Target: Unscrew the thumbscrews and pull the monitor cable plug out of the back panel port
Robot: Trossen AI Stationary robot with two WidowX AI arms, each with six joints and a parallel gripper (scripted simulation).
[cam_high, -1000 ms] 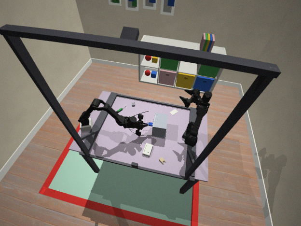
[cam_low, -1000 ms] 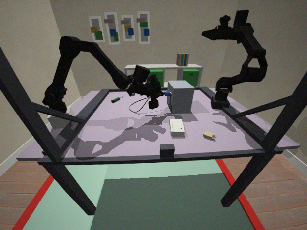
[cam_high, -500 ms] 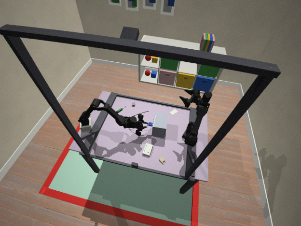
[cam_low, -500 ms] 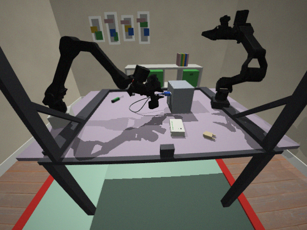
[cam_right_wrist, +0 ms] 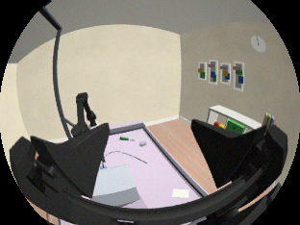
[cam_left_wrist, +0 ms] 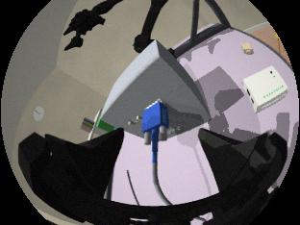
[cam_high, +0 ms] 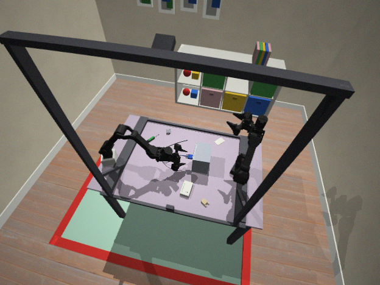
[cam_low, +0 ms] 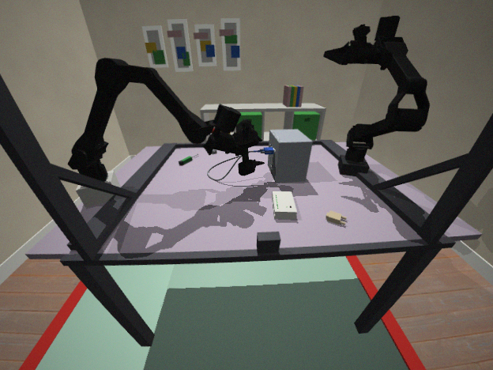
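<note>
Now: left hand 20 mm short of the blue plug, 50 mm to the left of it and 20 mm above it. The rest, counted from my left hand: back panel: 50 mm ahead, 80 mm to the right, 40 mm below; then grey box: 40 mm ahead, 140 mm to the right, 50 mm below; then white device: 180 mm behind, 50 mm to the right, 110 mm below.
</note>
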